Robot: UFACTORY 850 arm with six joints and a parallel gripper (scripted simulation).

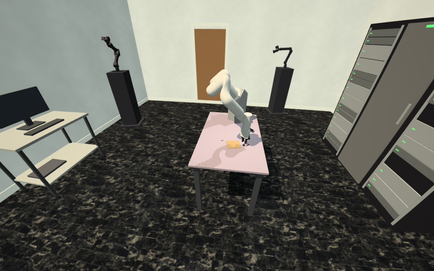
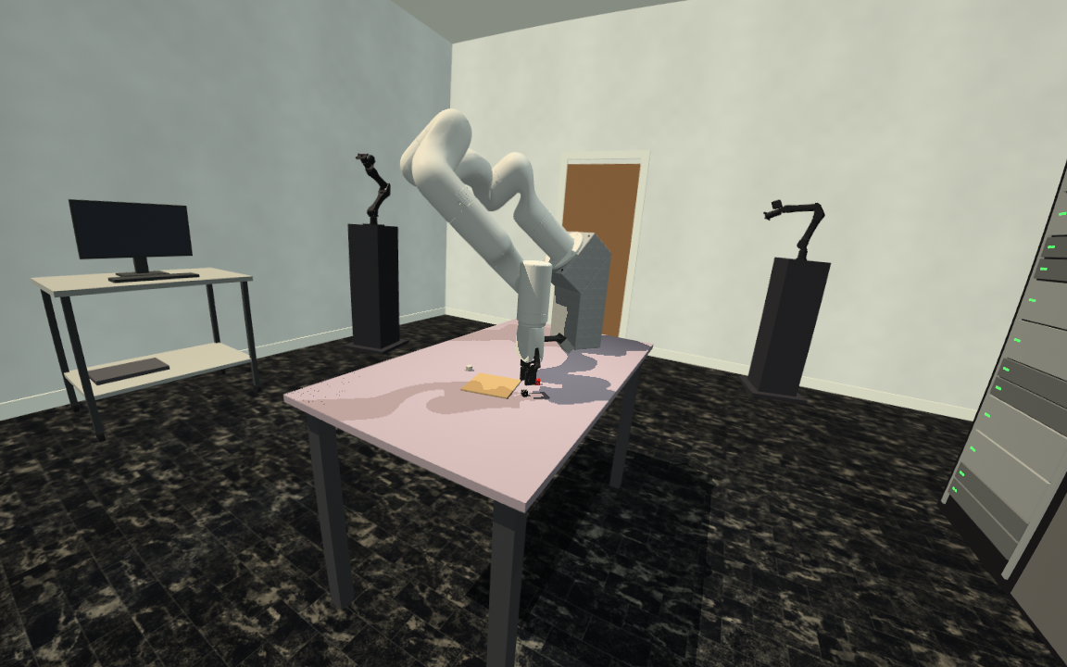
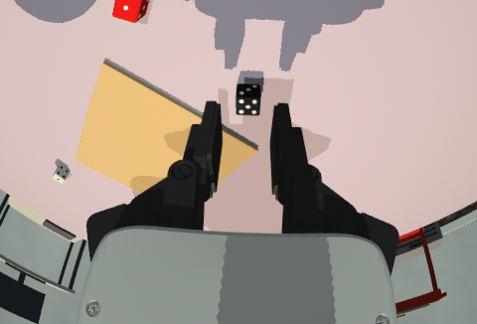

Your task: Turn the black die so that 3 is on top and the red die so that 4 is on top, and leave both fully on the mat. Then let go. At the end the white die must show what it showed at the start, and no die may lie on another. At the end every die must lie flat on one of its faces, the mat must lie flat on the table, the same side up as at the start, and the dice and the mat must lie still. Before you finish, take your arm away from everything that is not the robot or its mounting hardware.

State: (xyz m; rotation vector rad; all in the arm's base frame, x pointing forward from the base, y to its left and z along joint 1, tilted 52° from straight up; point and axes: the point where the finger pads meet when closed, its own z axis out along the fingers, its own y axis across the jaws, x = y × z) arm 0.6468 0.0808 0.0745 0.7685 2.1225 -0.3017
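The black die lies 5 cm below my hand and 1 cm to the right of it. The rest, counted from my hand: mat: 11 cm to the right, 6 cm below, 3 cm behind; red die: 9 cm behind, 5 cm below, 1 cm to the left; white die: 22 cm to the right, 11 cm behind, 5 cm below.
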